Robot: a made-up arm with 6 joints.
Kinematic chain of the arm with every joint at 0, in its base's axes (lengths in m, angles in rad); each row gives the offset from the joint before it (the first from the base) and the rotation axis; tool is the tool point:
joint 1: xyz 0 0 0.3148 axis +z
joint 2: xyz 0 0 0 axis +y
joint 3: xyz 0 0 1.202 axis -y
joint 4: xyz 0 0 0 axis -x
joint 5: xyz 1.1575 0 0 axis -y
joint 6: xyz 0 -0.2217 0 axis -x
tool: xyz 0 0 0
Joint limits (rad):
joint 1: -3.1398..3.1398
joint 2: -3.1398..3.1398
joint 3: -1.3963..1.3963
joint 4: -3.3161..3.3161
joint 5: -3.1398..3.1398
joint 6: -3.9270..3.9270
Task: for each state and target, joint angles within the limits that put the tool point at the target. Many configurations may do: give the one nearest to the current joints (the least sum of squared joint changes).
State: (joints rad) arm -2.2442 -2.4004 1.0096 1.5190 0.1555 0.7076
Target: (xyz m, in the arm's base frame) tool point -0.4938 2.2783 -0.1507
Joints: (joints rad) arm -1.3677 -1.8192 1.2790 1.4620 0.1555 0.7076
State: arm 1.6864 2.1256 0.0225 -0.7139 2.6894 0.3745
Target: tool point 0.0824 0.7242 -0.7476
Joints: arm 1.6834 1.5740 -0.3027 -0.7431 2.6894 0.3745
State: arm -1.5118 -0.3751 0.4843 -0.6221 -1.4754 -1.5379
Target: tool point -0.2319 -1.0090 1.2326
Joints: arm -1.6333 -0.0925 -0.2102 -0.7082 -1.4754 -1.5379
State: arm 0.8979 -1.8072 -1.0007 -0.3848 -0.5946 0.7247
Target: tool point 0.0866 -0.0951 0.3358
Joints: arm 1.0151 -1.7686 -1.3897 -0.9787 -0.5946 0.7247
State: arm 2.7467 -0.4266 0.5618 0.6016 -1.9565 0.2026
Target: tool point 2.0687 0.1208 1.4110
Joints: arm 3.1158 -1.2391 1.1351 0.6683 -1.9565 0.2026
